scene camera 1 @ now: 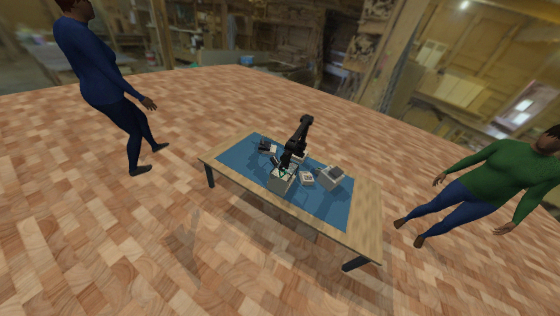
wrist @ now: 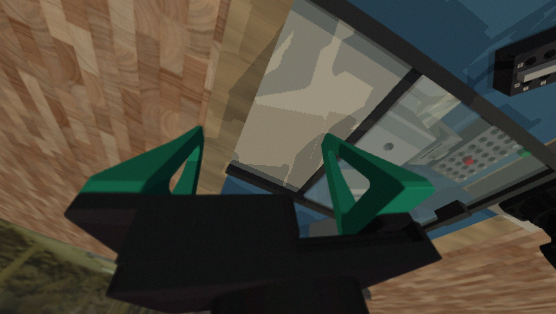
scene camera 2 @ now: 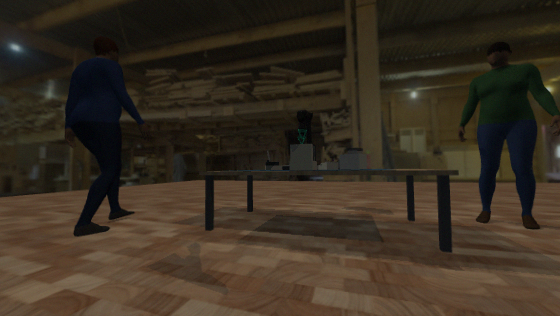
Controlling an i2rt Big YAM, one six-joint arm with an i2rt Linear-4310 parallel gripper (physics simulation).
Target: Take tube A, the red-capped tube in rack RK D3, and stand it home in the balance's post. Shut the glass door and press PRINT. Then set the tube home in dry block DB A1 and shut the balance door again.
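Places are measured from the arm's base along level axes (x ahead, y left, z up), in metres.
Pixels of known places: gripper, fingertip midpoint: [scene camera 1: 281, 174] [wrist: 267, 136] [scene camera 2: 302, 142]; arm's base, origin of the base link: [scene camera 1: 298, 154] [wrist: 539, 196].
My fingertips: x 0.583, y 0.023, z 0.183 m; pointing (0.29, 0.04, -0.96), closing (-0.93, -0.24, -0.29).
Observation:
For each thing: its top centre in the pictures, then the offset to it from my fingertips. "pt": a spot on its surface instead. Level surfaces: height alone.
- balance, middle of its top: [wrist: 415, 199] [scene camera 2: 304, 143] [scene camera 1: 288, 164] dx -0.143, dy -0.006, dz +0.001 m
- black labelled block, surface spot: [wrist: 504, 71] pt dx -0.277, dy -0.137, dz -0.201 m
- blue mat, its level: dz -0.222 m
- small pale device, middle of its top: [scene camera 2: 327, 161] [scene camera 1: 307, 174] dx -0.296, dy +0.174, dz -0.152 m
- larger grey-white machine, middle of its top: [scene camera 2: 348, 148] [scene camera 1: 331, 166] dx -0.423, dy +0.352, dz -0.032 m
- black-and-white device, surface spot: [scene camera 1: 267, 147] pt dx -0.401, dy -0.348, dz -0.141 m
My gripper [scene camera 1: 283, 173] [scene camera 2: 302, 135] [wrist: 267, 136] is open and empty, its green fingers wide apart above the balance [scene camera 1: 280, 183] [scene camera 2: 302, 156] [wrist: 310, 110]. In the wrist view, the balance's beige housing shows between and beyond the fingertips, with the black-framed glass chamber at right. A pale block with one round hole [wrist: 388, 146] shows through the glass. Farther right, a red cap [wrist: 468, 161] sits in a pale rack [wrist: 440, 166] with rows of holes, also seen through the glass. I cannot tell how far the glass door stands open. PRINT cannot be made out.
A black labelled block [wrist: 504, 71] with holes lies on the blue mat [scene camera 1: 240, 155] [wrist: 450, 25]. A small pale device [scene camera 1: 306, 178] and a larger grey-white machine [scene camera 1: 330, 178] stand right of the balance. A black-and-white device [scene camera 1: 267, 147] stands at left. Two people stand away from the table.

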